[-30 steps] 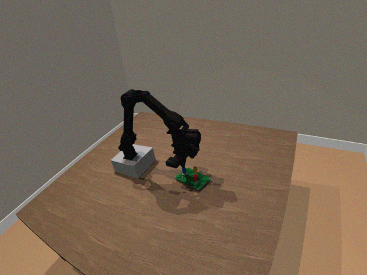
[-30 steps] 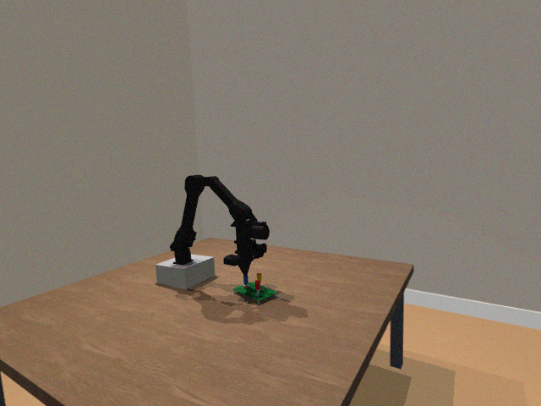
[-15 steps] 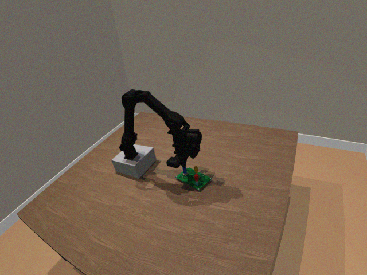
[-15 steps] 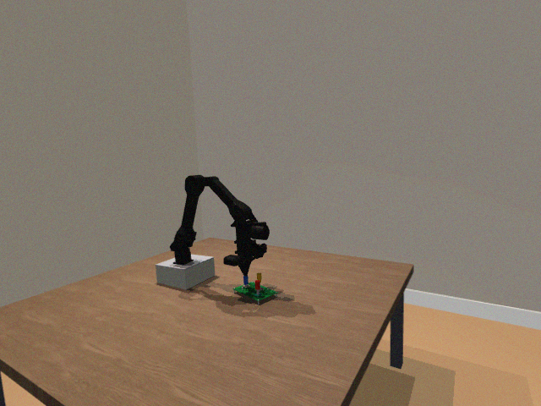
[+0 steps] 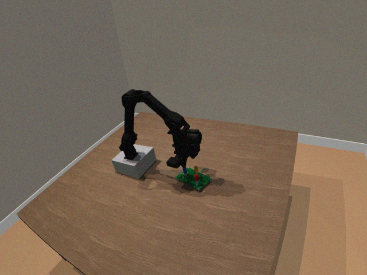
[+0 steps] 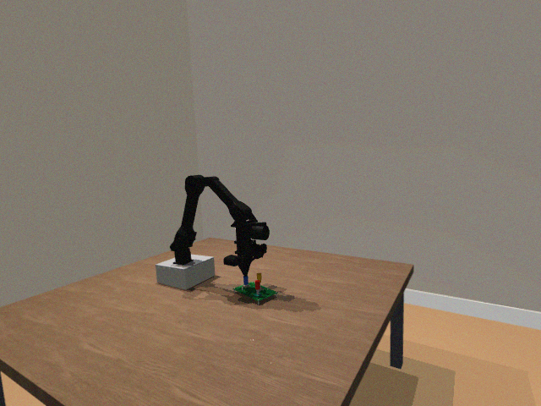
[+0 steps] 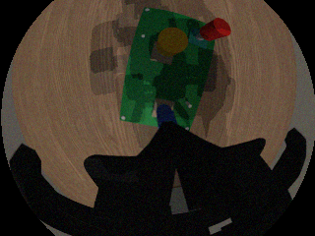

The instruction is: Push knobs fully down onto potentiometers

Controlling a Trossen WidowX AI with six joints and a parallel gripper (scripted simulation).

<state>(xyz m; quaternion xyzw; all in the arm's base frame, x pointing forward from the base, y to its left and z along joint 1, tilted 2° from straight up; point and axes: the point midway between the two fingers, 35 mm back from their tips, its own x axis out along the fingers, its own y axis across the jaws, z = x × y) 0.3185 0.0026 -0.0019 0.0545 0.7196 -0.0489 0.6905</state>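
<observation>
The blue knob is 10 mm below my gripper tip. Also, from my gripper tip: orange knob (70 mm ahead, 10 mm to the right).
</observation>
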